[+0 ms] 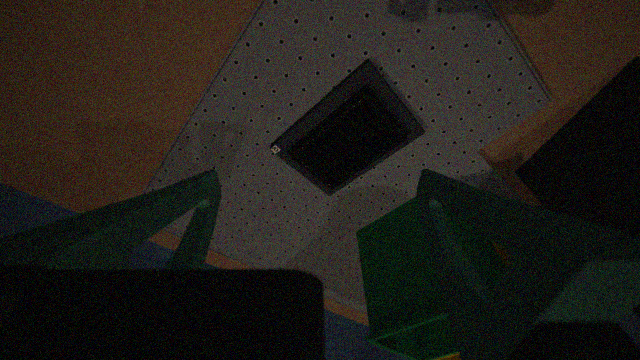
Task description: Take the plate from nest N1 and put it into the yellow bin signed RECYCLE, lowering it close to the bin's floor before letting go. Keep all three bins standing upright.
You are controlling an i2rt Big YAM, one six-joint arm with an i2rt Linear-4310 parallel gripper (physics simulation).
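Frame: origin at the arm's base, x ahead, y left, z up, level; metres.
Seen in the pictures: gripper, between the fingertips: (319, 181).
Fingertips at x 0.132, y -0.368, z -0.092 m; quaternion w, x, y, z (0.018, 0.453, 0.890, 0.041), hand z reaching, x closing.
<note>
Pixels of each thing's middle, then the offset from my fingertips to it. "*": a spot on its surface instead. Level surfaces: height alone.
- dark rectangular tray-like piece, a spot on its surface: (350, 92) * dx +0.014, dy +0.056, dz -0.203 m
- grey perforated board, height of its surface: dz -0.216 m
- thin yellow strip, a spot on its surface: (447, 356) * dx +0.189, dy +0.368, dz -0.036 m
- Brown wooden surface, height of its surface: dz -0.229 m
My gripper (319, 181) is open, with its green fingers wide apart and nothing between them. Beyond the fingertips, a dark rectangular tray-like piece (350, 92) with a raised rim lies turned at an angle on the grey perforated board (240, 165). A small pale mark sits at its left corner, too blurred to read. Its inside is nearly black, so I cannot tell whether it is nest N1 or whether the plate lies in it. The yellow bin and its RECYCLE sign cannot be made out.
A green, box-like thing (395, 265) shows partly behind the right finger, with a thin yellow strip (447, 356) at the bottom edge. A large black shape (590, 150) stands at the right. Brown wooden surface (100, 90) surrounds the board, and blue floor (30, 205) shows at the left.
</note>
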